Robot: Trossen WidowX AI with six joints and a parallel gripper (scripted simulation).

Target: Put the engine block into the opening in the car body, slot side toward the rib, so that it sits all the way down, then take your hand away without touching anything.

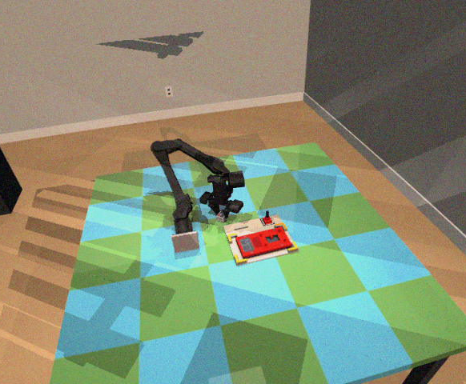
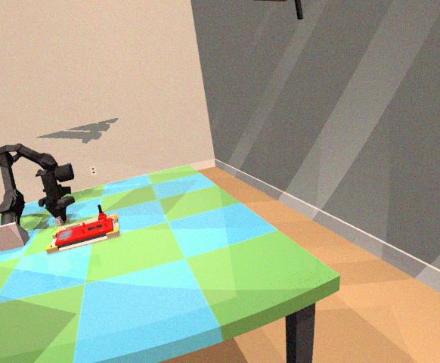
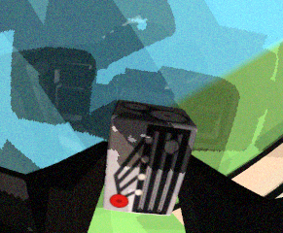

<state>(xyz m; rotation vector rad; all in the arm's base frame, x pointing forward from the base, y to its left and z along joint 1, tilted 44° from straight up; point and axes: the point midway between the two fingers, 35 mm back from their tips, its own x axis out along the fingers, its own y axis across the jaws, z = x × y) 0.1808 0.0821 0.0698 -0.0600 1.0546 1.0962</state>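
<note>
Right now the engine block is right at my gripper tip.
</note>
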